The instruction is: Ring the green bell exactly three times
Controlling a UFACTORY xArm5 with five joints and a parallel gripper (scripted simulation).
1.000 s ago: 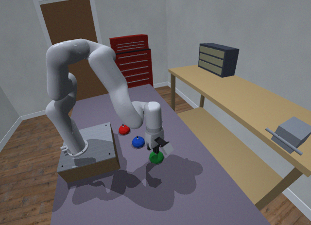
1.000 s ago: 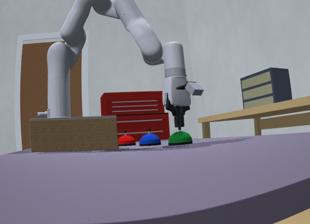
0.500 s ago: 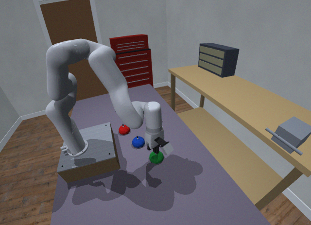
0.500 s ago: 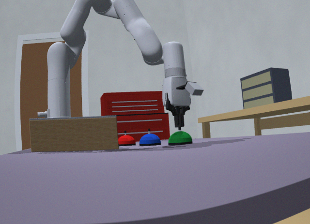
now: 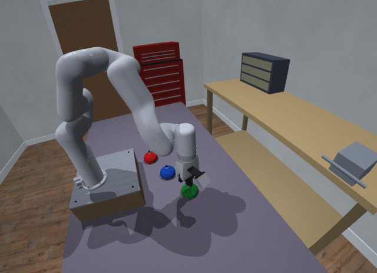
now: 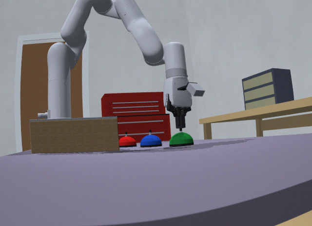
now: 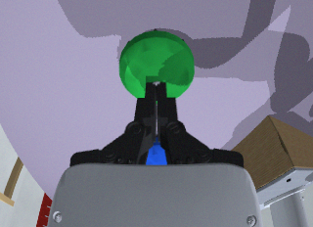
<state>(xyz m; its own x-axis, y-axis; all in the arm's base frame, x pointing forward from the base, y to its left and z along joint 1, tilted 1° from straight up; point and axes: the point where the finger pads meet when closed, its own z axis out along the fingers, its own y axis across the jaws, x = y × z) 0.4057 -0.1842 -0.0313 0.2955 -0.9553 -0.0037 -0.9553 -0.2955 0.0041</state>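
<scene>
My gripper is now 4 cm above the green bell. From my hand the other things lie so: blue bell 5 cm behind, 16 cm to the left, 4 cm below; red bell 10 cm behind, 32 cm to the left, 4 cm below.
</scene>
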